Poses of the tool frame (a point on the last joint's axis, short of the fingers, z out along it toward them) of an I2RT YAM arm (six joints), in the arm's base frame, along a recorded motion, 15 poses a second.
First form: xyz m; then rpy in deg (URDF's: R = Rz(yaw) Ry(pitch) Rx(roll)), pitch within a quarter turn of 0, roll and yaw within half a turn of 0.
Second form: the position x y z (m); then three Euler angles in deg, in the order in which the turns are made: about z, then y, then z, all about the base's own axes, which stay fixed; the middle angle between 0 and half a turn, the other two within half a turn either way. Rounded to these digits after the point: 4 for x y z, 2 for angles.
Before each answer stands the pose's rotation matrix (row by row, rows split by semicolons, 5 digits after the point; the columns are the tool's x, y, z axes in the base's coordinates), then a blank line. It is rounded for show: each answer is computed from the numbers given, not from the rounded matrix.
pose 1, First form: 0.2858, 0.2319, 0.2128, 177.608, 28.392, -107.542
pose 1, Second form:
-0.26515 -0.95865 0.10340; -0.83880 0.28222 0.46557; -0.47550 0.03672 -0.87895

0.2858, 0.2319, 0.2128, 4.42, 151.52, 77.48
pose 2, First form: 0.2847, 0.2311, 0.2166, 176.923, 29.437, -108.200
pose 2, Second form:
-0.27201 -0.95684 0.10229; -0.82733 0.28682 0.48297; -0.49147 0.04675 -0.86964

0.2847, 0.2311, 0.2166, 5.43, 150.42, 78.04
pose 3, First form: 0.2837, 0.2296, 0.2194, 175.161, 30.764, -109.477
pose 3, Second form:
-0.28651 -0.95380 0.09041; -0.81011 0.29156 0.50864; -0.51150 0.07249 -0.85622

0.2837, 0.2296, 0.2194, 8.07, 148.89, 79.92
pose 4, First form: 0.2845, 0.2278, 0.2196, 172.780, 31.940, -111.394
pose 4, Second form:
-0.30955 -0.94796 0.07443; -0.79013 0.29998 0.53452; -0.52903 0.10665 -0.84187

0.2845, 0.2278, 0.2196, 11.40, 147.34, 82.07
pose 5, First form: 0.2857, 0.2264, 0.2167, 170.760, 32.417, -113.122
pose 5, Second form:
-0.33150 -0.94154 0.06011; -0.77636 0.30843 0.54967; -0.53608 0.13555 -0.83322

0.2857, 0.2264, 0.2167, 14.19, 146.43, 83.76
